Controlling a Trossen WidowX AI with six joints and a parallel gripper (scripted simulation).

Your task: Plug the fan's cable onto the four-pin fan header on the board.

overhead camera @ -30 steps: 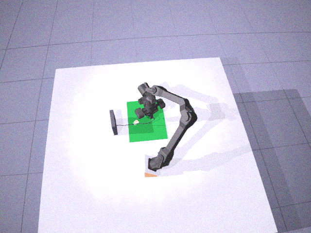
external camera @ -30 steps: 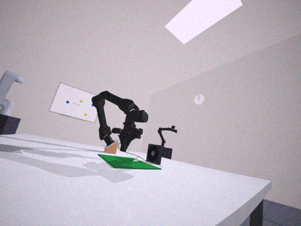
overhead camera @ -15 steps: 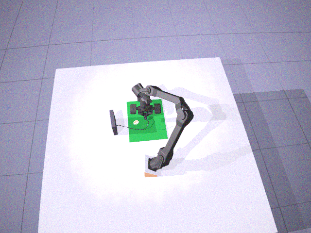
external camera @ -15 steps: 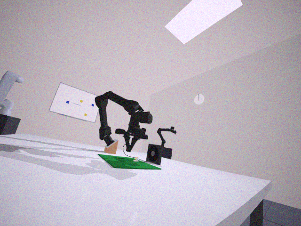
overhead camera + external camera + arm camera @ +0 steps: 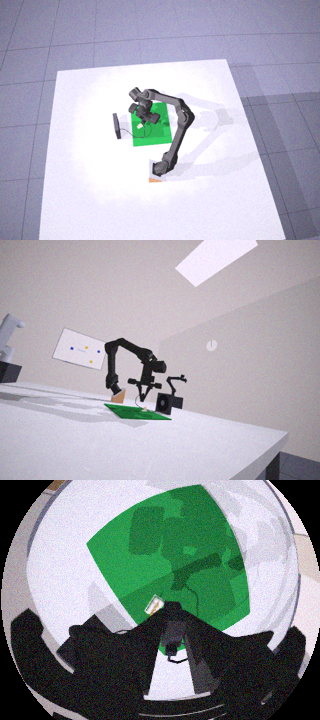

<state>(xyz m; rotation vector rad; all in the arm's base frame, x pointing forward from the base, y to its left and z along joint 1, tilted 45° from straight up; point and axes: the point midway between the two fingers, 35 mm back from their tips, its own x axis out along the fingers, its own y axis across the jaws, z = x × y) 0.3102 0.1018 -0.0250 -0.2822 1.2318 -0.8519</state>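
The four-pin header is 7 cm below my gripper tip, 3 cm to the left of it and 1 cm behind it. Also, from my gripper tip: black fan: 16 cm to the left, 5 cm behind, 1 cm below; green board: 8 cm below, 4 cm to the right, 2 cm ahead; dark plug: 1 cm behind, 1 cm above.
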